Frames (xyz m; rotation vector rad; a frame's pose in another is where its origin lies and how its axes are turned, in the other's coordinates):
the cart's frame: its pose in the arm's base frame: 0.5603 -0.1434 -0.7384 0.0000 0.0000 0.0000
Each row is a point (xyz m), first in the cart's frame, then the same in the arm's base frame.
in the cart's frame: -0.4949 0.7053 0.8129
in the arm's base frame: 0.0654 0.5619 0.0745
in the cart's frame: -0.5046 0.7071 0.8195
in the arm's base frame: 0.0557 0.5637 0.0811
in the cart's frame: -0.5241 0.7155 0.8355
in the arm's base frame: 0.0362 0.5721 0.0971
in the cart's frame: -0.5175 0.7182 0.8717
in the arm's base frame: 0.0428 0.5748 0.1333
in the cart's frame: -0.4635 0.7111 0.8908
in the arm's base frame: 0.0968 0.5677 0.1524
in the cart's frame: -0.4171 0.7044 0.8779
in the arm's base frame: 0.1432 0.5610 0.1395
